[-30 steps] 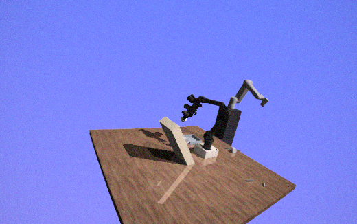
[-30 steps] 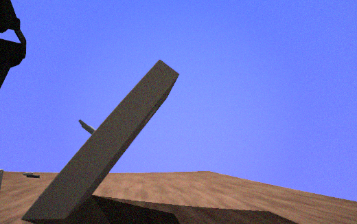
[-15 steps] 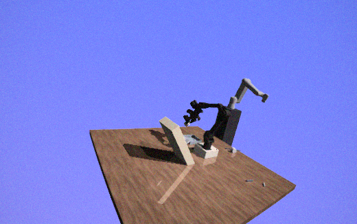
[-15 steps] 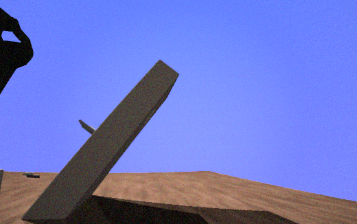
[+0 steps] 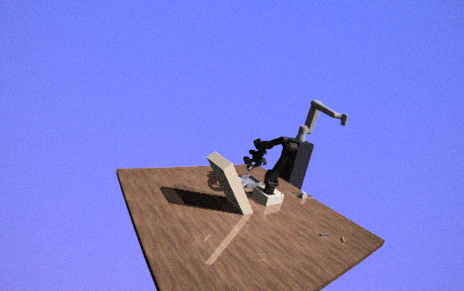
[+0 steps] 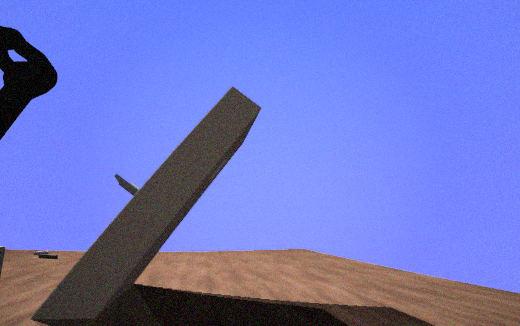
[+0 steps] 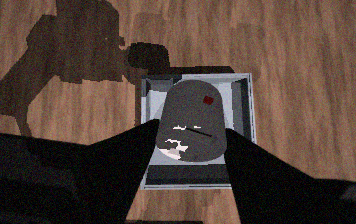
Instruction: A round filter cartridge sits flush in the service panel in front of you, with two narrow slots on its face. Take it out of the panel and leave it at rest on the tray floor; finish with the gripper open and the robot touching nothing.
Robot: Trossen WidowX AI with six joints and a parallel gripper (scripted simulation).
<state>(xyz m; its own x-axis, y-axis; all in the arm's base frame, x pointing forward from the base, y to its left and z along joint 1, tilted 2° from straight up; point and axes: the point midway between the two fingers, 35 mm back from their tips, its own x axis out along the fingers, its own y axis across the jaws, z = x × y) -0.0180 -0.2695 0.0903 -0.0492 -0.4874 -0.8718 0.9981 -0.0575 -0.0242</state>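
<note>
The grey tray lies 12 cm below my gripper tip and 2 cm behind it. The rest, counted from my gripper tip: grey bracket 31 cm to the left, 29 cm ahead, 2 cm above; then beige service panel 35 cm ahead, 31 cm to the left, 3 cm above; then round filter cartridge right at my gripper tip.
</note>
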